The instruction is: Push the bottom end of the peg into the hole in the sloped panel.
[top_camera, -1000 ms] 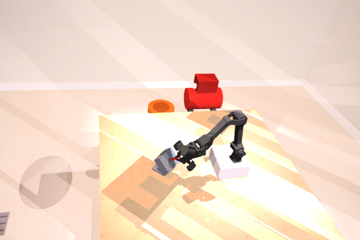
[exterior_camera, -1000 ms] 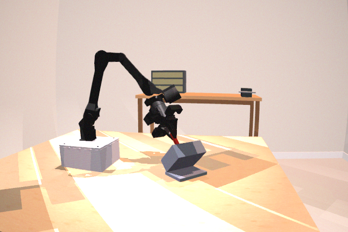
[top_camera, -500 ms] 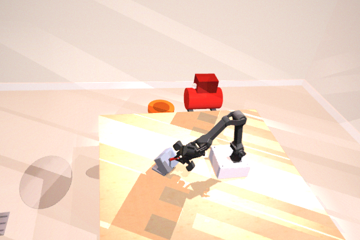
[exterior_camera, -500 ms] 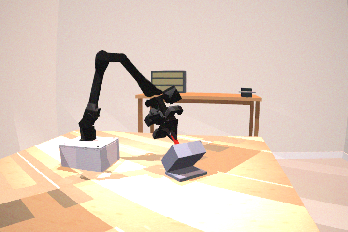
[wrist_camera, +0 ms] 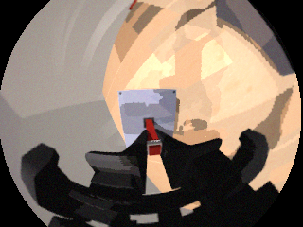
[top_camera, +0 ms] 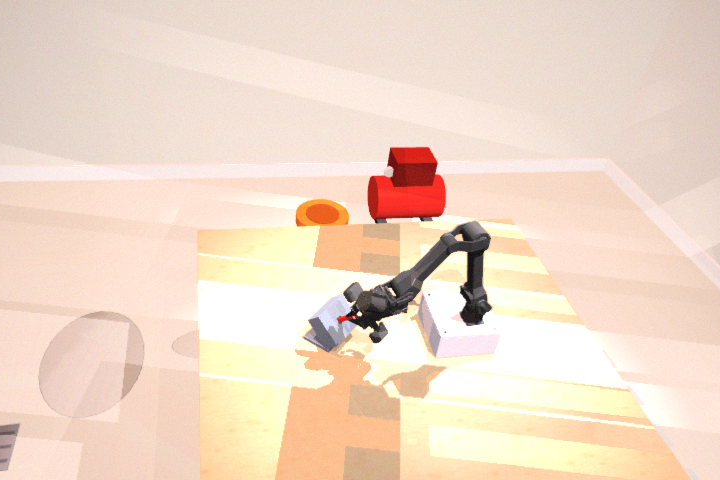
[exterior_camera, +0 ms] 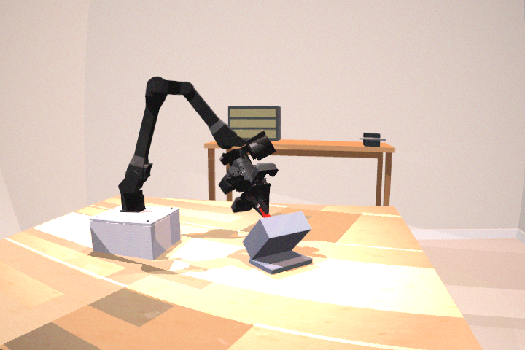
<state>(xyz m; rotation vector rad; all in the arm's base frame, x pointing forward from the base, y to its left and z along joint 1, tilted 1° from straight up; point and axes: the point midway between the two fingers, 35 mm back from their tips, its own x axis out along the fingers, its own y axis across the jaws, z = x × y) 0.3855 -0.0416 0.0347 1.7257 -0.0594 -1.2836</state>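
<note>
The grey sloped panel is 40 mm below my gripper tip, 30 mm to the right of it and 30 mm ahead of it. From my gripper tip the other things lie so: red peg: 10 mm to the left, 10 mm behind, 10 mm above.
</note>
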